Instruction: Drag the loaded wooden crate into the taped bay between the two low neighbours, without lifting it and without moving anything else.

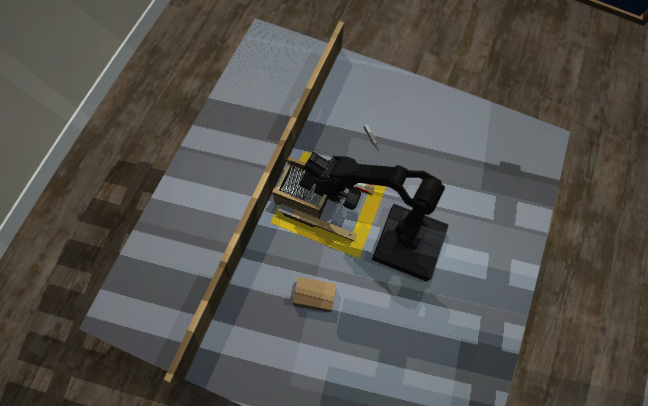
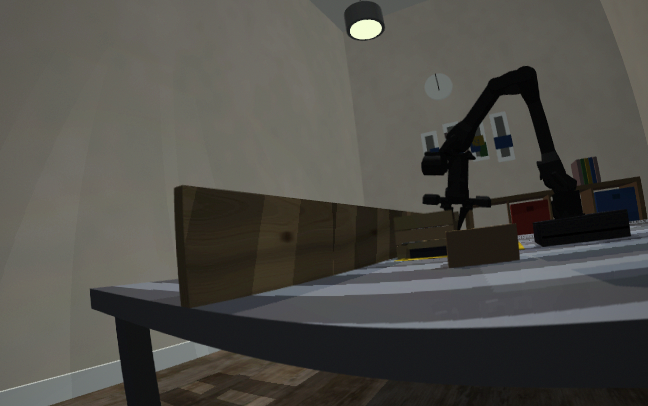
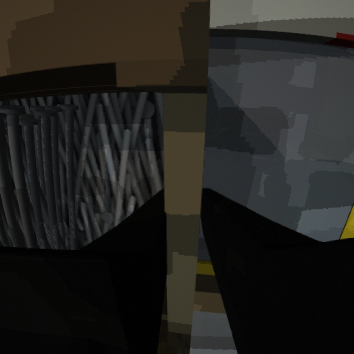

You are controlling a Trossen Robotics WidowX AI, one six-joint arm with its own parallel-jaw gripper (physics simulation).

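Seen in the pictures: gripper, between the fingertips: (image 1: 325, 195) (image 3: 184, 197); arm's base, origin of its link: (image 1: 408, 239) (image 2: 569, 217).
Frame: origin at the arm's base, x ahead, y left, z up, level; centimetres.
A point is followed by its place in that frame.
Note:
The wooden crate (image 1: 297, 201) @(x 36.7, y 3.3, z 5.5 cm) (image 2: 425, 234) @(x 36.9, y 3.4, z 0.2 cm), loaded with grey nails (image 1: 298, 181) @(x 39.3, y -3.5, z 4.1 cm) (image 3: 110, 165) @(x 33.5, y -5.3, z 0.0 cm), stands upright close to the long board, at the board-side end of the yellow taped bay (image 1: 370, 215) @(x 13.9, y -4.8, z -5.5 cm) (image 3: 347, 227) @(x 17.1, y 1.0, z -5.5 cm). My gripper (image 1: 327, 192) @(x 30.1, y -3.8, z -0.2 cm) (image 2: 458, 220) @(x 30.1, y -3.8, z -0.2 cm) (image 3: 184, 197) @(x 30.1, y -3.8, z -0.2 cm) is shut on the crate's near wall, one finger inside over the nails and one outside. One low neighbour, a flat wooden-looking piece (image 1: 345, 232) @(x 19.5, y 5.1, z -1.3 cm), lies just inside the lower tape strip. A red and white item (image 1: 364, 188) @(x 19.1, y -12.6, z -4.1 cm) lies partly under the arm; its shape is mostly hidden. Contact between crate and board is unclear.
A long upright wooden board (image 1: 242, 225) @(x 48.5, y 17.4, z 8.4 cm) (image 2: 310, 240) @(x 48.0, y 39.6, z 1.3 cm) runs across the table behind the crate. A tan box (image 1: 314, 294) @(x 21.3, y 27.2, z 0.5 cm) (image 2: 482, 246) @(x 20.6, y 30.8, z -2.7 cm) stands apart below the bay. A thin pale tool (image 1: 370, 136) @(x 23.9, y -32.3, z -4.6 cm) lies above it. The arm's black base (image 1: 400, 260) @(x 0.3, y 7.4, z 0.0 cm) (image 2: 582, 230) @(x -0.6, y 9.3, z -3.1 cm) is at the right.

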